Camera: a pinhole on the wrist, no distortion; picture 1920 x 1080 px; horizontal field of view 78.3 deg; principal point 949.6 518.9 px. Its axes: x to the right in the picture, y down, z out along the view. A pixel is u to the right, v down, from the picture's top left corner.
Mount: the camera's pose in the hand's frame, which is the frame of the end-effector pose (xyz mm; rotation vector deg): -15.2 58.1 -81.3 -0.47 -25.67 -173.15
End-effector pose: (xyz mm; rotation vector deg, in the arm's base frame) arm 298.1 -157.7 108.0 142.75 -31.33 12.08
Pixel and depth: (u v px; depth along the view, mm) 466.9 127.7 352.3
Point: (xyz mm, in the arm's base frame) 288.1 -534.5 100.8
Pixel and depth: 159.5 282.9 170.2
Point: 321.5 -341.3 150.8
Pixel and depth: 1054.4 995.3 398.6
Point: 265.4 -354.4 -179.7
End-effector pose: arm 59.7 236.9 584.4 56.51 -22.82 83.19
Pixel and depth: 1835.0 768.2 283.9
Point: 36.3 -76.2 555.7
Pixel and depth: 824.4 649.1 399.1
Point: 39.4 -3.3 826.8
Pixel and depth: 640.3 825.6 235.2
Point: 50.8 135.7 736.8
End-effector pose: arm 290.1 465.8 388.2 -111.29 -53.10 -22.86
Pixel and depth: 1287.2 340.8 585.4
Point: 341.3 676.9 -148.0
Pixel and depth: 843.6 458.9 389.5
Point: 417.7 656.3 131.1
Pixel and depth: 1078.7 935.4 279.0
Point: 276.3 617.3 226.0
